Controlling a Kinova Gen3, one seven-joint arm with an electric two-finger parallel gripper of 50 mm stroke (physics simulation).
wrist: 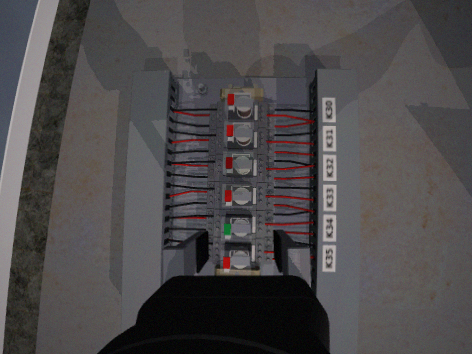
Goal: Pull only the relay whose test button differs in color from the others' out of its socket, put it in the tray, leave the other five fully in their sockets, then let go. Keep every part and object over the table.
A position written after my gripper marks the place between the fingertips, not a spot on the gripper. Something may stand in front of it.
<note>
I see my gripper (240,244), a relay (235,259), a relay (233,195), a relay (235,164) and a relay (238,134).
</note>
